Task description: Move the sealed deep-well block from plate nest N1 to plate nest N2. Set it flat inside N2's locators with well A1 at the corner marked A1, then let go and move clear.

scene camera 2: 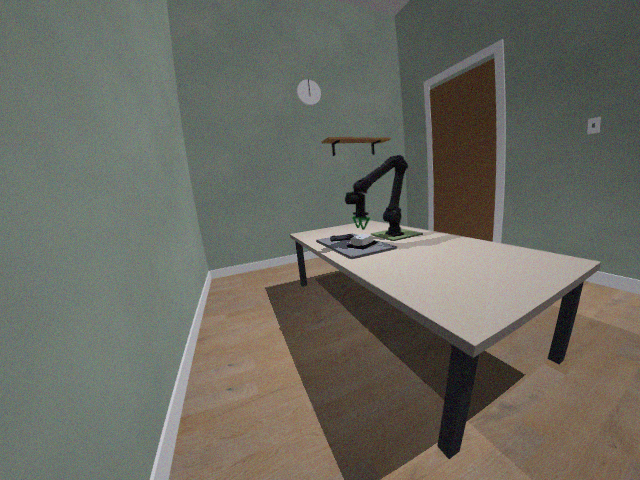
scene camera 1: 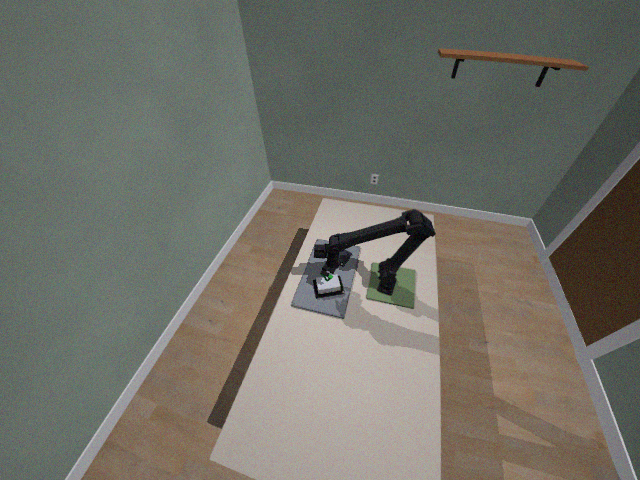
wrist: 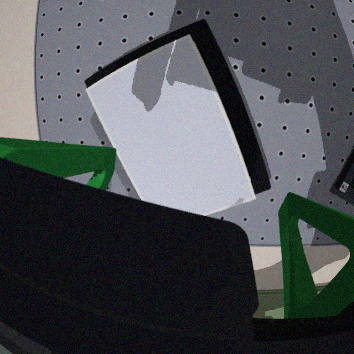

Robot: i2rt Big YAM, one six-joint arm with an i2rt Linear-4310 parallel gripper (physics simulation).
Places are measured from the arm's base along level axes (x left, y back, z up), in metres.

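Pixels of known places: gripper, between the fingertips: [scene camera 2: 360, 228] [scene camera 1: 330, 274] [wrist: 202, 181]; arm's base, origin of its link: [scene camera 2: 394, 234] [scene camera 1: 387, 285].
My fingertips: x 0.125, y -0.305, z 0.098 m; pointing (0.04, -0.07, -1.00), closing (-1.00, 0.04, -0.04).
Ahead of a thing's pixels: the offset from my fingertips to its top centre. Level surfaces: height alone.
The sealed deep-well block {dx +0.024, dy -0.004, dz -0.043 m} [scene camera 1: 329, 283] [scene camera 2: 361, 238] [wrist: 170, 135], white-topped, sits in a black plate nest {dx +0.024, dy -0.003, dz -0.079 m} [scene camera 2: 368, 244] [wrist: 230, 95] on the grey perforated board {dx -0.068, dy -0.040, dz -0.096 m} [scene camera 1: 305, 300] [scene camera 2: 354, 253] [wrist: 60, 30]. Another black nest {dx -0.223, dy -0.056, dz -0.079 m} [scene camera 2: 341, 237] [wrist: 346, 175] is partly in view at the wrist view's right edge, with a small white label too blurred to read surely. Which nest is N1 or N2 cannot be read. My gripper [scene camera 1: 328, 276] [scene camera 2: 360, 226] [wrist: 202, 181] is open and empty, with green fingers above the block. The gripper body hides the block's near edge in the wrist view.
The black arm [scene camera 1: 369, 232] [scene camera 2: 397, 191] stands on a green base plate [scene camera 1: 405, 300] [scene camera 2: 410, 235] beside the board. Both are on a long pale table {dz -0.110 m} [scene camera 1: 336, 387] [scene camera 2: 465, 289]. A wooden shelf [scene camera 1: 511, 56] [scene camera 2: 356, 140] is on the wall behind.
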